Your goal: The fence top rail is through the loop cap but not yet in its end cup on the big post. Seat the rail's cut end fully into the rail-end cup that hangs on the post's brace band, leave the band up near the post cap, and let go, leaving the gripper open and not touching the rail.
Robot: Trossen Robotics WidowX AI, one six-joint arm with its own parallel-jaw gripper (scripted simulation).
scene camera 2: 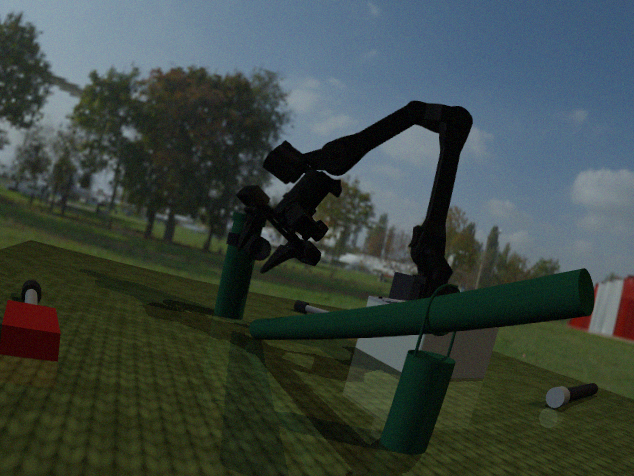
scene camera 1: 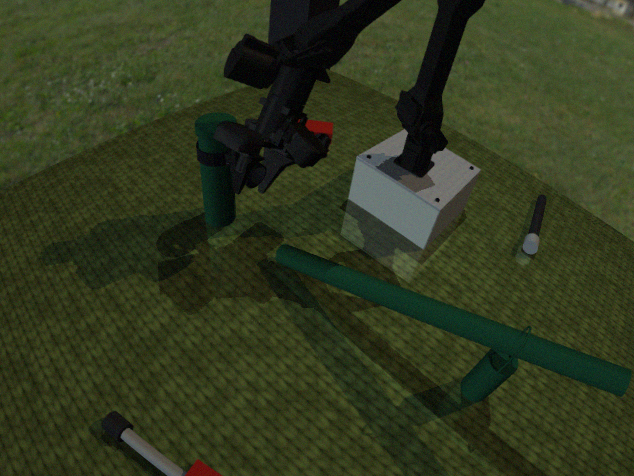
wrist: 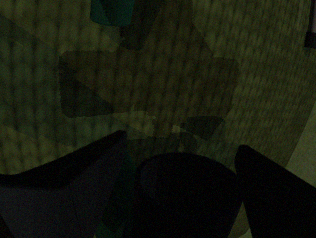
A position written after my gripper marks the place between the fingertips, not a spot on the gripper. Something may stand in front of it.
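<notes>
My gripper (scene camera 1: 248, 193) open, holding nothing; big green post (scene camera 1: 219, 199), short green post (scene camera 1: 494, 368), green top rail (scene camera 1: 479, 329). Green top rail (scene camera 2: 566, 295), dark-handled tool (scene camera 2: 559, 396), big green post (scene camera 2: 238, 266), my gripper (scene camera 2: 249, 261). My gripper (wrist: 182, 146) too.
</notes>
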